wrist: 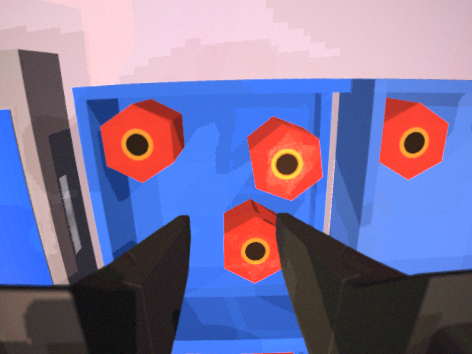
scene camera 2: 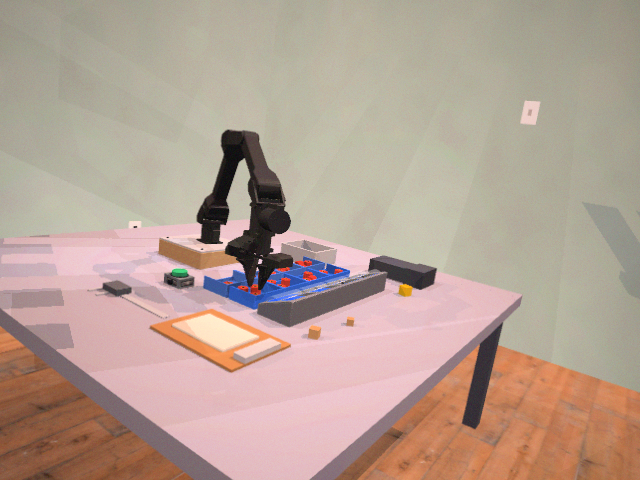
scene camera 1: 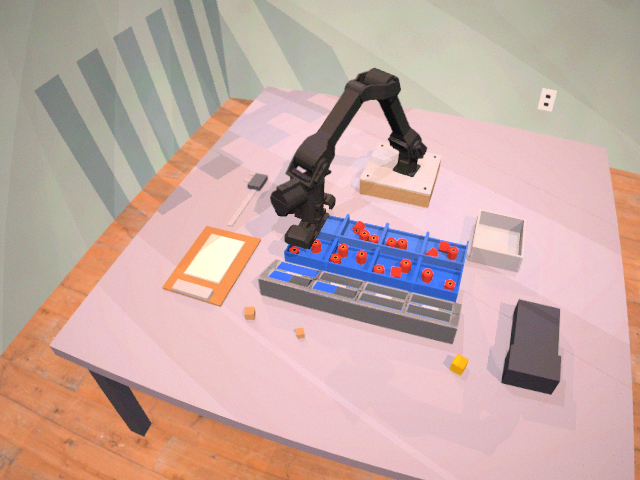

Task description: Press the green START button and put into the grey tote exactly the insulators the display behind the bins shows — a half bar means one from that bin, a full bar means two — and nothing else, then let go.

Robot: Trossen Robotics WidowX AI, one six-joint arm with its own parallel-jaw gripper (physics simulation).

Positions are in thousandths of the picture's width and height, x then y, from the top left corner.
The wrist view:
my gripper: 495, 637
grey display bar: 86, 295
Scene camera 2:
my gripper: 399, 601
dark box: 655, 576
grey tote: 465, 520
grey display bar: 452, 651
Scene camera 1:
my gripper: 485, 509
dark box: 832, 755
grey tote: 779, 503
grey display bar: 627, 670
